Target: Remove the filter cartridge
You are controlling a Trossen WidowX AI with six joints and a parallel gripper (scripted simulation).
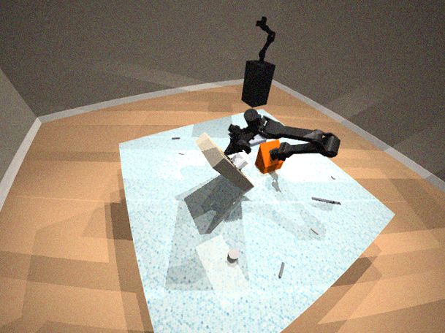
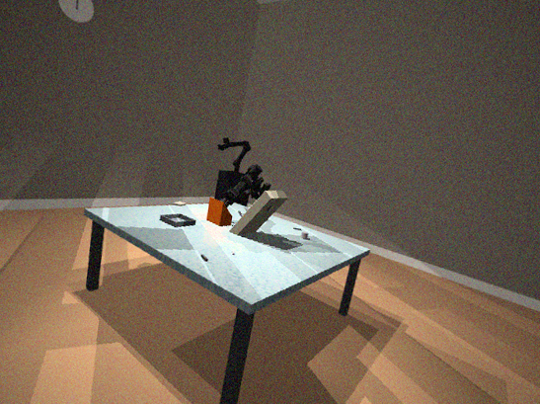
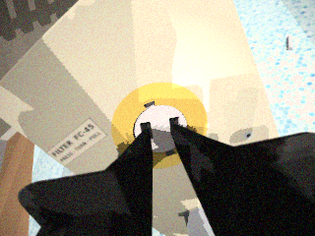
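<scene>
Right now the round filter cartridge is 1 cm below my gripper tip and 1 cm ahead of it. Also, from my gripper tip: tray (42 cm behind, 27 cm to the right, 22 cm below); then service panel (9 cm below, 3 cm behind).
</scene>
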